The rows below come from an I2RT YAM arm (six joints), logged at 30 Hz.
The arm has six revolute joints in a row. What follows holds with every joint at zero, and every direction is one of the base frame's. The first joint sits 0.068 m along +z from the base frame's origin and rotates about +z. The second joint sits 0.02 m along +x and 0.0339 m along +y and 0.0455 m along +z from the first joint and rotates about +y. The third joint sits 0.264 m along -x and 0.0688 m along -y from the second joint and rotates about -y. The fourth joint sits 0.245 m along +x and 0.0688 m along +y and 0.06 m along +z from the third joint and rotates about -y. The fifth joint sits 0.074 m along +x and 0.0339 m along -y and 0.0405 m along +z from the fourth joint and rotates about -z. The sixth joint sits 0.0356 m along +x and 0.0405 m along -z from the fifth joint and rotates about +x. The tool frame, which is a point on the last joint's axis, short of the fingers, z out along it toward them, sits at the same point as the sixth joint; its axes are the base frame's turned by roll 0, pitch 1.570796 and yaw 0 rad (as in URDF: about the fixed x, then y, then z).
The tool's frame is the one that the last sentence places.
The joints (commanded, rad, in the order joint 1, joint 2, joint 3, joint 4, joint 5, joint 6), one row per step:
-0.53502 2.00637 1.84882 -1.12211 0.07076 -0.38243
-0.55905 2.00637 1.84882 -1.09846 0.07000 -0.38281
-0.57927 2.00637 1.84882 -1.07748 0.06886 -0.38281
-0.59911 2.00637 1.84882 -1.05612 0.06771 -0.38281
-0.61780 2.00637 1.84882 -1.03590 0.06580 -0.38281
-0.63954 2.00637 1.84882 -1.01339 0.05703 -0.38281
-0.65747 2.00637 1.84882 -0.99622 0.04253 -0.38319
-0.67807 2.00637 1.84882 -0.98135 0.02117 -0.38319
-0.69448 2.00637 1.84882 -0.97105 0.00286 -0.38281
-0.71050 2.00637 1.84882 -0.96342 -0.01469 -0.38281
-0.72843 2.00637 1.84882 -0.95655 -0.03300 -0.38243
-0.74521 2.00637 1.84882 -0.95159 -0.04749 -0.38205
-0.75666 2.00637 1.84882 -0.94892 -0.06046 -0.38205
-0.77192 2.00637 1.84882 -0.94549 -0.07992 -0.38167
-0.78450 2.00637 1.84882 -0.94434 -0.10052 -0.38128
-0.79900 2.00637 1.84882 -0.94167 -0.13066 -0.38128
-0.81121 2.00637 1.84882 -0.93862 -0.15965 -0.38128
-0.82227 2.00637 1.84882 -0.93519 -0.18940 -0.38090
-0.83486 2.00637 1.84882 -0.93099 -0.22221 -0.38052
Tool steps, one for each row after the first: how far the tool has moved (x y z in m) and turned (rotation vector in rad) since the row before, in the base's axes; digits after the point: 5 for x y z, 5 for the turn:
-0.00312 -0.00976 0.00077 -0.01177 -0.02049 -0.02344
-0.00274 -0.00823 0.00073 -0.01040 -0.01826 -0.01985
-0.00282 -0.00809 0.00079 -0.01097 -0.01836 -0.01945
-0.00281 -0.00757 0.00079 -0.01010 -0.01761 -0.01800
-0.00343 -0.00853 0.00092 -0.00667 -0.02298 -0.01842
-0.00295 -0.00671 0.00072 0.00013 -0.02162 -0.01182
-0.00383 -0.00724 0.00065 0.00608 -0.02373 -0.01180
-0.00326 -0.00559 0.00047 0.00643 -0.01859 -0.00900
-0.00347 -0.00527 0.00036 0.00715 -0.01605 -0.00845
-0.00414 -0.00577 0.00034 0.00799 -0.01612 -0.01025
-0.00415 -0.00532 0.00026 0.00642 -0.01250 -0.01070
-0.00286 -0.00346 0.00015 0.00666 -0.00987 -0.00566
-0.00383 -0.00450 0.00021 0.01032 -0.01461 -0.00685
-0.00322 -0.00344 0.00012 0.01243 -0.01382 -0.00363
-0.00352 -0.00384 0.00024 0.01698 -0.02099 -0.00084
-0.00287 -0.00316 0.00028 0.01569 -0.02072 0.00100
-0.00251 -0.00279 0.00033 0.01577 -0.02170 0.00225
-0.00291 -0.00320 0.00042 0.01675 -0.02436 0.00224

